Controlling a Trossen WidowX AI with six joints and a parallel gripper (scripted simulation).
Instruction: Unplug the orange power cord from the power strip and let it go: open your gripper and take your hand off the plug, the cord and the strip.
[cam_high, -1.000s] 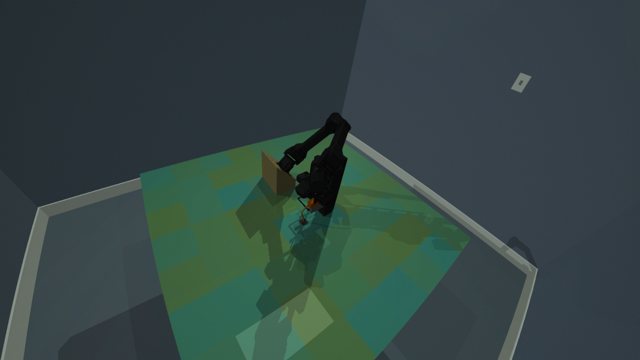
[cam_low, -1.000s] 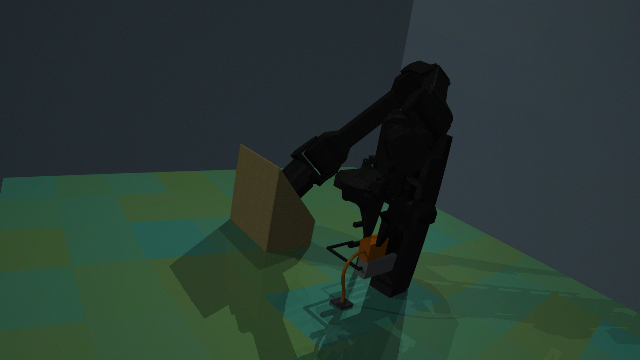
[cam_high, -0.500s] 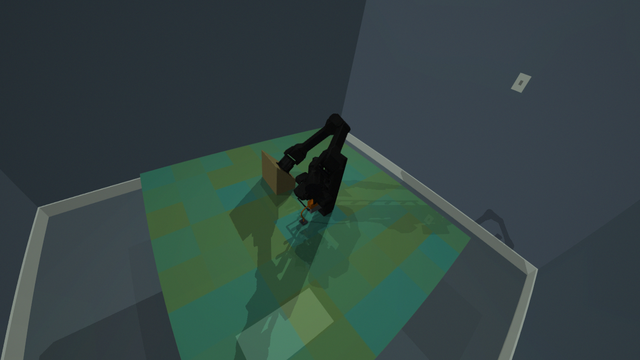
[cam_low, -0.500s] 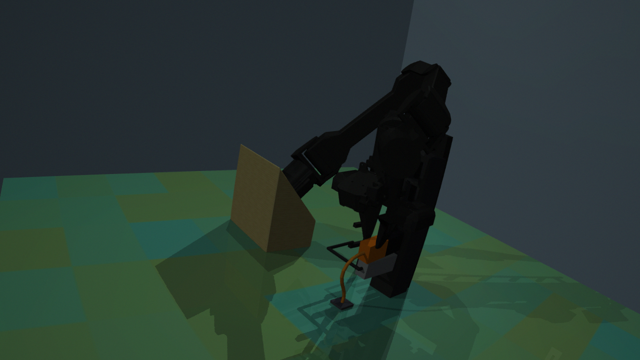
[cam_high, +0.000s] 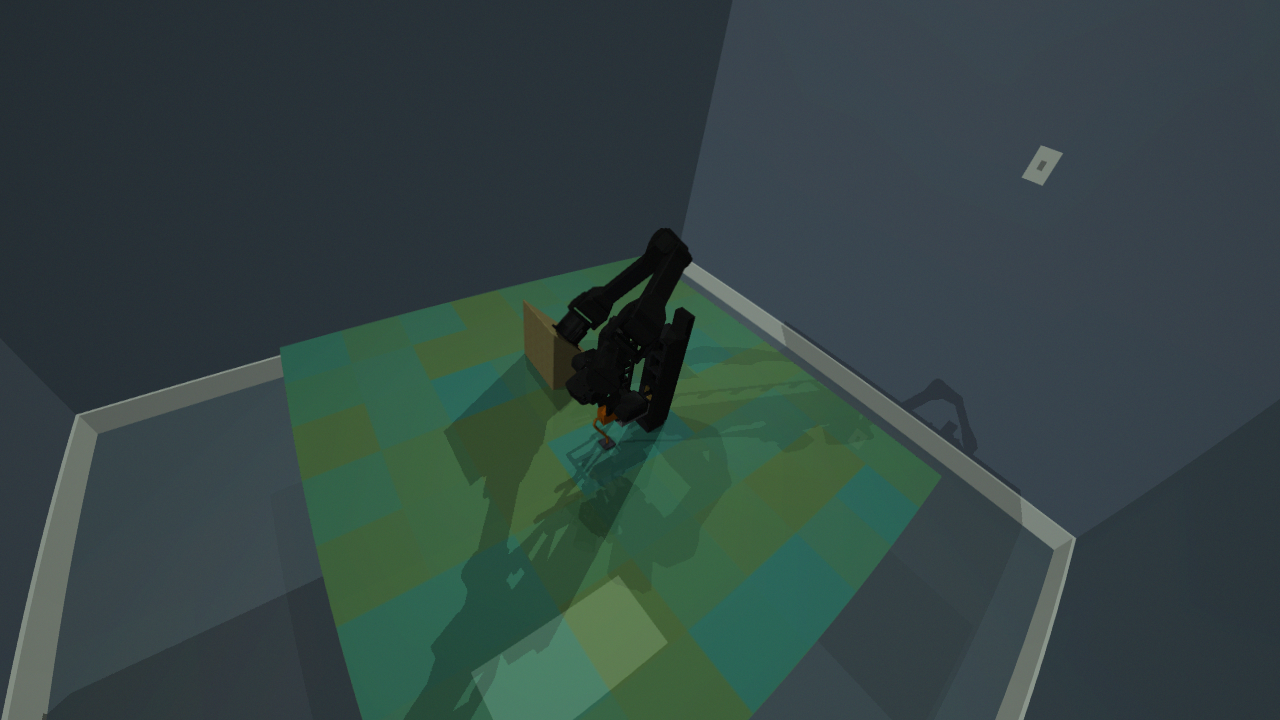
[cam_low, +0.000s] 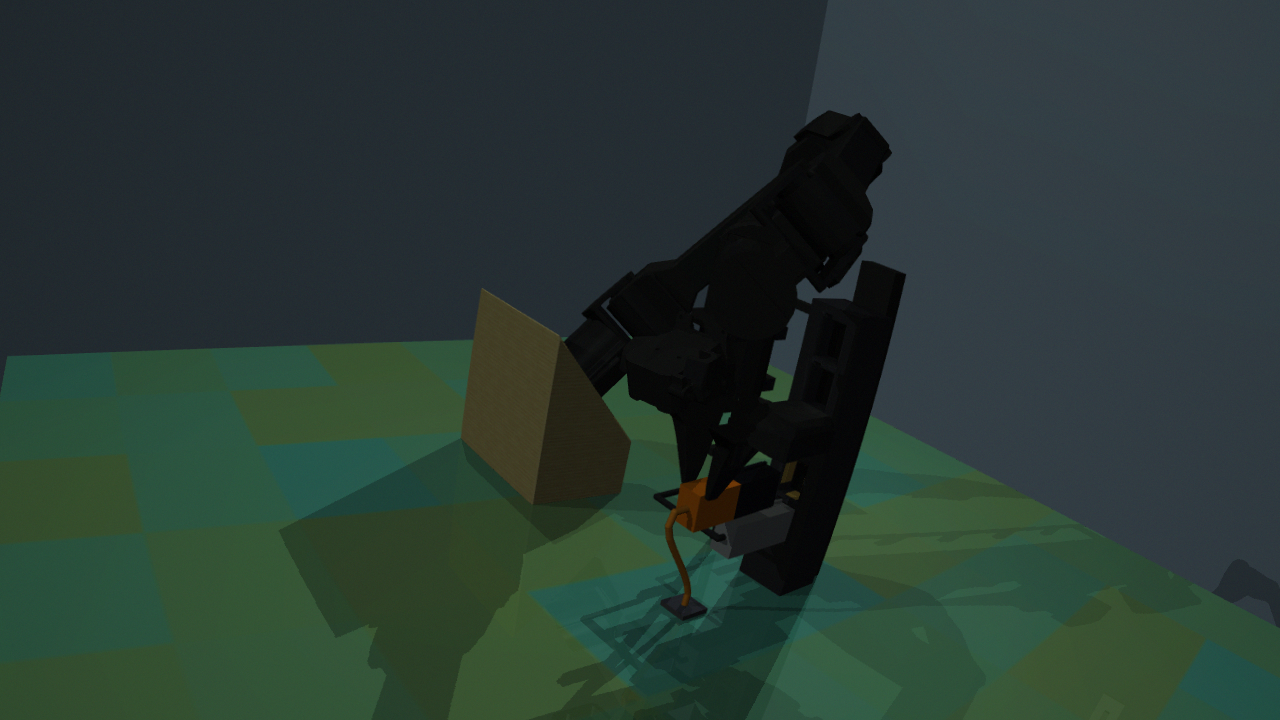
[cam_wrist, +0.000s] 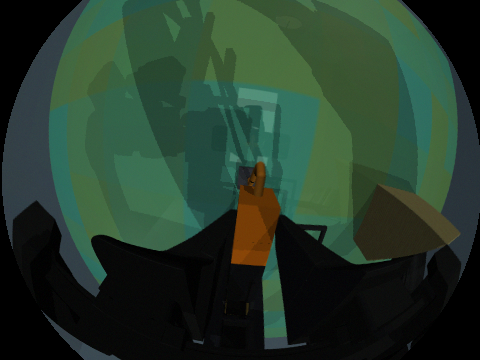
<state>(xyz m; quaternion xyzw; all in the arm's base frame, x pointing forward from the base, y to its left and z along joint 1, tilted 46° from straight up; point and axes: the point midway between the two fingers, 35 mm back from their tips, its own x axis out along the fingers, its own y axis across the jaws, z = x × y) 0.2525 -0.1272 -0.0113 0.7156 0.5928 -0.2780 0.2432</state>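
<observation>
Right now my gripper tip is 30 mm to the right of the orange plug. Also, from my gripper tip: dark anchor block: 120 mm below, 20 mm to the left.
</observation>
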